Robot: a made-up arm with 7 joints.
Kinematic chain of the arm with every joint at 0, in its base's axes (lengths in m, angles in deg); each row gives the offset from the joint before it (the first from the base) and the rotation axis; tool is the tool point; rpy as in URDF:
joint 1: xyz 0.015 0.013 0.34 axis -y
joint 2: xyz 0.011 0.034 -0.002 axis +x
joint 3: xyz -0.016 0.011 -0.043 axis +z
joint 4: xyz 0.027 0 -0.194 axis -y
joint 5: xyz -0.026 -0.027 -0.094 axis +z
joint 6: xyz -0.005 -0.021 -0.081 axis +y
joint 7: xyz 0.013 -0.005 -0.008 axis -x
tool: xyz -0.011 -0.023 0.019 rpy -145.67 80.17 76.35
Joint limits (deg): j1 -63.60..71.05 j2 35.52..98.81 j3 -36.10..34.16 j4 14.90..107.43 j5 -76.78..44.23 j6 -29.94..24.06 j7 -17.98..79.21
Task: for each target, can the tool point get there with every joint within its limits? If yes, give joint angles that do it. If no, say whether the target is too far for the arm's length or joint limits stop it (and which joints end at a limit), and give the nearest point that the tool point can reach.
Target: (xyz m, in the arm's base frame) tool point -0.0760 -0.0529 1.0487
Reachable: no: too far | nearest point -0.0050 0.2110 0.5467 | short by 0.572 m
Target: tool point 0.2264 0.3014 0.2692
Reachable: yes | joints 18.93 62.48 9.87 85.12 -18.99 -7.07 64.64
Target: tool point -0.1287 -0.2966 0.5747
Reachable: no: joint limits stop it (at a limit: joint 1, joint 2, joint 3, joint 4, joint 5, joint 6, joint 7) | nearest point -0.0050 0.2110 0.5467 | short by 0.523 m
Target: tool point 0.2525 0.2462 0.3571
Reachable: yes | joints 41.40 59.85 10.09 91.43 30.37 -14.20 16.38
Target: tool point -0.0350 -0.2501 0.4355
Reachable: no: joint limits stop it (at a limit: joint 1, joint 2, joint 3, joint 4, joint 5, joint 6, joint 7) | nearest point 0.2721 0.0233 0.3663 | short by 0.417 m
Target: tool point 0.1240 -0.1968 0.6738
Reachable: no: joint limits stop it (at a limit: joint 1, joint 2, joint 4, joint 5, joint 6, joint 7) | nearest point 0.2558 0.0764 0.4358 | short by 0.386 m
